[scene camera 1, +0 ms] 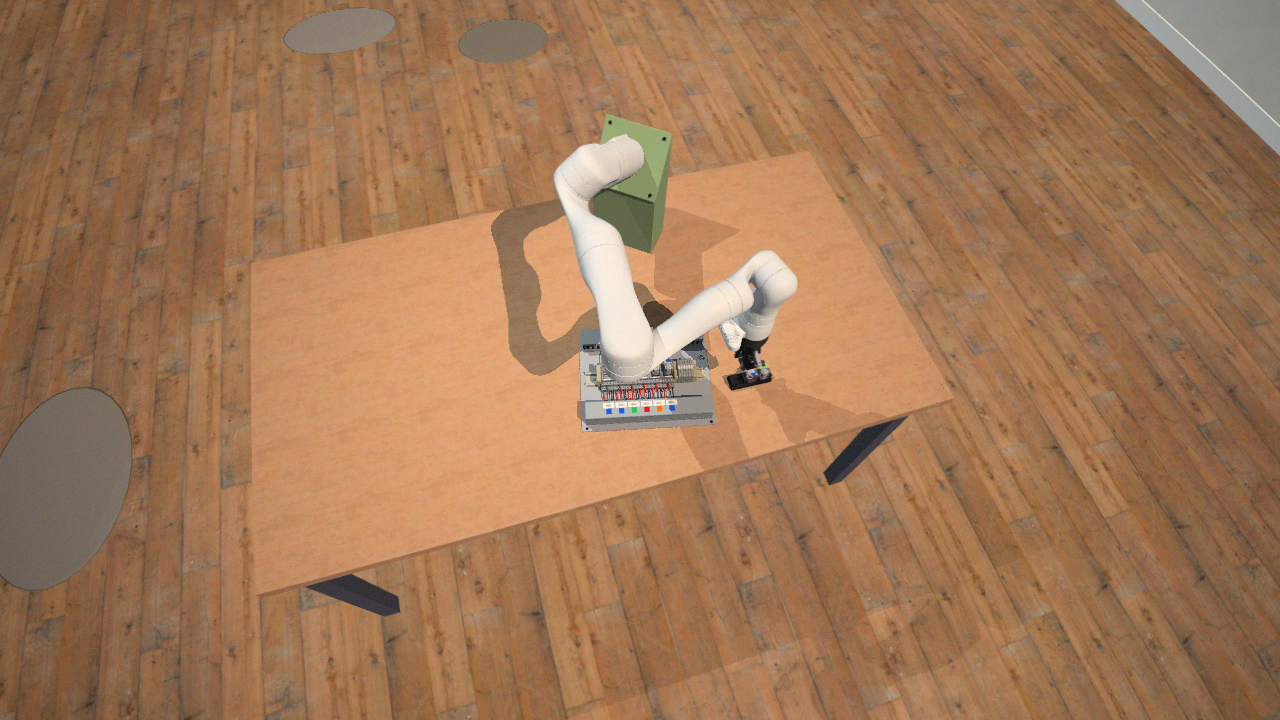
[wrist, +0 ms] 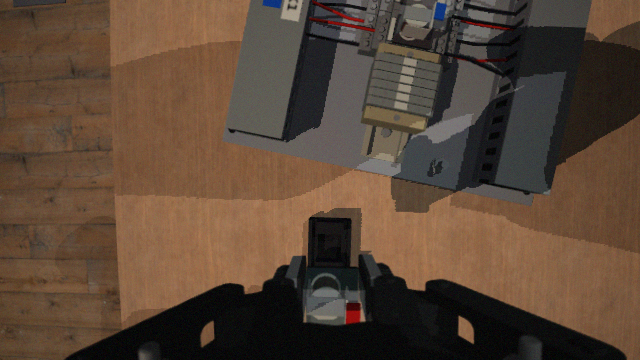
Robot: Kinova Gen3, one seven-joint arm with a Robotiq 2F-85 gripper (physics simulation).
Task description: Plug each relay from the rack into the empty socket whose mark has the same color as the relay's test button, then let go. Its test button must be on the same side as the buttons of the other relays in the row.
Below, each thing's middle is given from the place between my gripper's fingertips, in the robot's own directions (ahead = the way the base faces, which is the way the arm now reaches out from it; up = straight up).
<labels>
The grey relay panel [scene camera 1: 588, 360] lies 150 mm behind my hand, 160 mm to the right of it and 100 mm below it. Also, from my hand: black rack [wrist: 329, 239] (20 mm ahead, 40 mm to the left, 90 mm below).
</labels>
